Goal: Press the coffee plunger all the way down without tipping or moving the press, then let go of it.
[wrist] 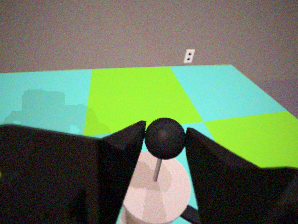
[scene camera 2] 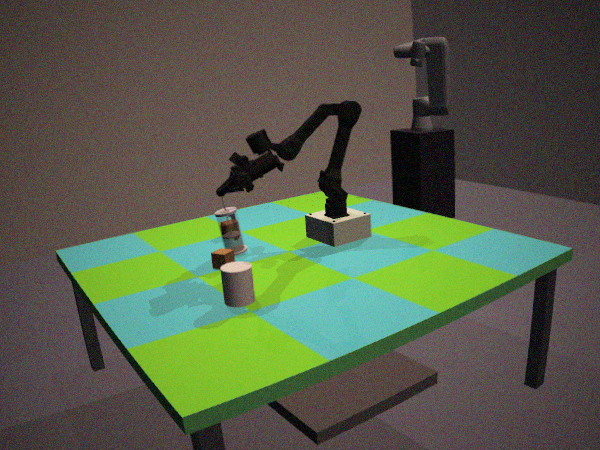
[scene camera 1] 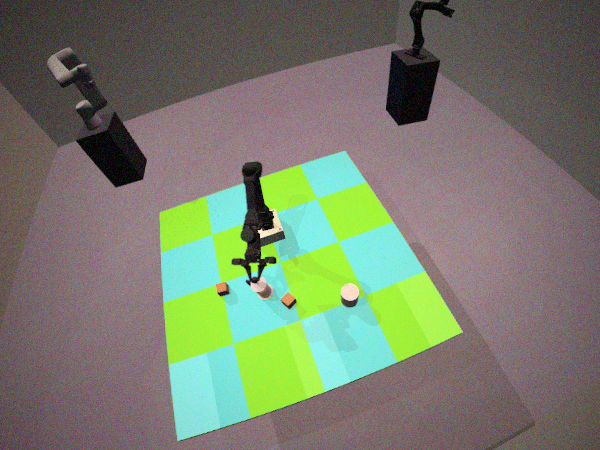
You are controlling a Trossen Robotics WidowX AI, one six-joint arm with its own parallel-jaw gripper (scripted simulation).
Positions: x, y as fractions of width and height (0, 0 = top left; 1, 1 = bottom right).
Observation:
I see my gripper (scene camera 2: 0.36, 0.43) and a coffee press (scene camera 2: 0.38, 0.49).
My gripper is seen too in the wrist view (wrist: 0.56, 0.58).

